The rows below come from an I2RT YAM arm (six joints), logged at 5 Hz.
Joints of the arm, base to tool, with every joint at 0 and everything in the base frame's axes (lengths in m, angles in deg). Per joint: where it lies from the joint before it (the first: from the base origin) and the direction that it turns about. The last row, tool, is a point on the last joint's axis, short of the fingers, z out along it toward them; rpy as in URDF.
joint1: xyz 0.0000 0.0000 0.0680 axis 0 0 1
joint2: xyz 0.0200 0.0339 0.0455 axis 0 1 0
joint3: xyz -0.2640 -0.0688 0.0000 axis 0 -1 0
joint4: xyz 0.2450 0.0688 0.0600 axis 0 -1 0
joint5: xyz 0.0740 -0.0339 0.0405 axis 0 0 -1
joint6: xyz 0.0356 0.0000 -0.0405 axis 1 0 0
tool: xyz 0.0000 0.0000 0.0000 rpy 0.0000 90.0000 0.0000
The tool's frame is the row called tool.
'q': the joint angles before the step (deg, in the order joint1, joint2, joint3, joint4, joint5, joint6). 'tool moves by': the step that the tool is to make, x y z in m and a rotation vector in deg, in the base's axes. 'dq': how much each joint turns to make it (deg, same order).
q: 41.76, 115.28, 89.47, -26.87, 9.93, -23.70
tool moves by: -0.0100, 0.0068, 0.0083, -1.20, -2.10, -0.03
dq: 1.75, -1.16, -0.02, -0.41, 2.91, 0.00
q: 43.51, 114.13, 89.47, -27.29, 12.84, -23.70
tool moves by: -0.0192, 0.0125, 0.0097, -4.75, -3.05, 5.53
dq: 3.14, -1.48, 0.01, -1.36, 2.86, -5.45
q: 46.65, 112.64, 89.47, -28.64, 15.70, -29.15
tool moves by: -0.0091, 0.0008, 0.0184, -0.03, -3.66, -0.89
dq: 1.22, -2.47, 0.01, 0.02, 3.43, -0.09
